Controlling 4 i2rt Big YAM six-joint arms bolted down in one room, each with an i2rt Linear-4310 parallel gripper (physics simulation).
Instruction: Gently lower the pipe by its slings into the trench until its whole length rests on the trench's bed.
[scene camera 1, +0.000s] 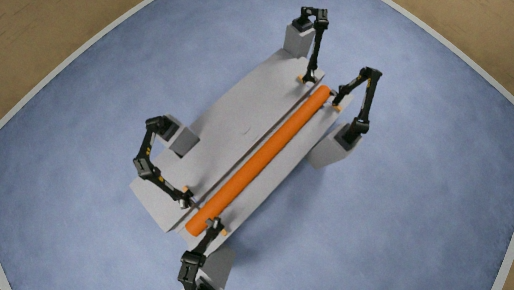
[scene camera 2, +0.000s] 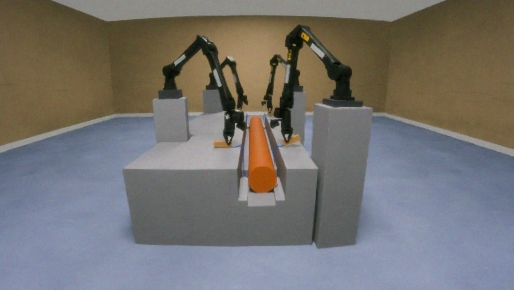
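Note:
The orange pipe lies lengthwise inside the trench, level and low, with its near end at or just above the bed; contact along the length cannot be made out. Blue slings run from the handles down beside it. In scene camera 2, the near left gripper is shut on an orange handle and the near right gripper on another handle, both low over the block. In scene camera 1, handles show at all four grippers; finger detail is small.
The wide grey block holds the trench, with a wider top on one side. Grey pedestals carry the arms close beside it. Blue floor surrounds them.

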